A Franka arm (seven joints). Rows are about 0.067 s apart.
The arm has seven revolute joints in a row. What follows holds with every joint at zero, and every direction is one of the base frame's.
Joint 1 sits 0.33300 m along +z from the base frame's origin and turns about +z.
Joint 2 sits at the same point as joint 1 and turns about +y.
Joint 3 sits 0.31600 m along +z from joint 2 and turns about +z.
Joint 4 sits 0.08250 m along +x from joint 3 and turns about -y.
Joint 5 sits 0.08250 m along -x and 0.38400 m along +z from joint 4 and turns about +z.
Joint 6 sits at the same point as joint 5 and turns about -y.
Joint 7 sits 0.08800 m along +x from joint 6 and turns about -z.
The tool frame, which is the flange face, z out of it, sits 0.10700 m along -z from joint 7; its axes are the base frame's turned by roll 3.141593, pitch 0.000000 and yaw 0.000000 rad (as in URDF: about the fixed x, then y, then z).
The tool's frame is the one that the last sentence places.
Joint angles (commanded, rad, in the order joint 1, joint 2, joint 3, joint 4, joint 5, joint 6, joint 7), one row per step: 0.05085, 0.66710, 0.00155, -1.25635, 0.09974, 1.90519, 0.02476; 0.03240, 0.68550, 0.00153, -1.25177, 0.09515, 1.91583, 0.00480; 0.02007, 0.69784, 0.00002, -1.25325, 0.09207, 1.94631, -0.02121; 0.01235, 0.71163, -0.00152, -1.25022, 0.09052, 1.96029, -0.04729; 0.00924, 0.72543, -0.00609, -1.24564, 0.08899, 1.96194, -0.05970; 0.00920, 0.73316, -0.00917, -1.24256, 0.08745, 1.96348, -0.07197; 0.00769, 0.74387, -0.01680, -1.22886, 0.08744, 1.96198, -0.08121; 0.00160, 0.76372, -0.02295, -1.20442, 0.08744, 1.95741, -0.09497; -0.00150, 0.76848, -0.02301, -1.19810, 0.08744, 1.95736, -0.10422; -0.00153, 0.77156, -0.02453, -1.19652, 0.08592, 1.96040, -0.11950; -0.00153, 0.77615, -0.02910, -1.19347, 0.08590, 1.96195, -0.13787; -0.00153, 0.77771, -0.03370, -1.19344, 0.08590, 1.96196, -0.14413; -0.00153, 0.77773, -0.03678, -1.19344, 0.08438, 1.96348, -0.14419; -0.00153, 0.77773, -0.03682, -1.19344, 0.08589, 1.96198, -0.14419; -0.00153, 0.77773, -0.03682, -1.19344, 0.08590, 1.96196, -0.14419
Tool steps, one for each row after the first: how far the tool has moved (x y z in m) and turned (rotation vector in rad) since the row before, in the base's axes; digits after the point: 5 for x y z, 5 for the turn. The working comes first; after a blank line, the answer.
Tool pose at each row, in the base's axes (x y z in m, rotation vector in rad; the steps are taken from these numbers as rounded here): 0.73398, 0.04542, 0.36676, -3.04730, 0.00960, 0.03338; 0.73713, 0.03149, 0.35626, -3.05165, 0.00667, 0.03537; 0.74077, 0.02107, 0.34903, -3.05598, -0.01116, 0.00723; 0.74313, 0.01426, 0.34144, -3.05864, -0.03675, 0.00007; 0.74426, 0.00930, 0.33347, -3.06294, -0.04602, 0.01056; 0.74499, 0.00745, 0.32929, -3.06611, -0.06186, 0.01459; 0.74732, 0.00216, 0.32765, -3.07121, -0.06557, 0.01152; 0.75109, -0.00564, 0.32396, -3.07534, -0.07152, 0.01037; 0.75216, -0.00797, 0.32337, -3.07525, -0.08115, 0.00744; 0.75272, -0.00895, 0.32206, -3.07724, -0.10371, 0.00449; 0.75335, -0.01145, 0.32021, -3.07969, -0.12702, 0.00367; 0.75329, -0.01397, 0.31909, -3.08263, -0.13167, 0.00581; 0.75342, -0.01576, 0.31923, -3.08644, -0.12936, 0.00376; 0.75326, -0.01567, 0.31910, -3.08497, -0.12842, 0.00586; 0.75326, -0.01567, 0.31910, -3.08495, -0.12841, 0.00589

0.00315, -0.01393, -0.01050, -0.00434, 0.00119, 0.00203; 0.00364, -0.01042, -0.00723, -0.00406, -0.01893, 0.01087; 0.00236, -0.00681, -0.00759, -0.00279, -0.00540, 0.01650; 0.00113, -0.00496, -0.00797, -0.00452, 0.00654, 0.00629; 0.00073, -0.00185, -0.00418, -0.00346, 0.00216, 0.01040; 0.00233, -0.00529, -0.00164, -0.00511, -0.00220, 0.00229; 0.00377, -0.00780, -0.00369, -0.00422, -0.00098, 0.00380; 0.00107, -0.00233, -0.00059, -0.00007, -0.00211, 0.00619; 0.00056, -0.00098, -0.00131, -0.00256, -0.00246, 0.01454; 0.00063, -0.00250, -0.00185, -0.00326, -0.00112, 0.01504; -0.00006, -0.00252, -0.00112, -0.00318, 0.00117, 0.00298; 0.00013, -0.00179, 0.00014, -0.00365, -0.00144, -0.00163; -0.00016, 0.00009, -0.00013, 0.00145, 0.00144, -0.00053; 0.00000, 0.00000, 0.00000, 0.00002, 0.00002, -0.00001
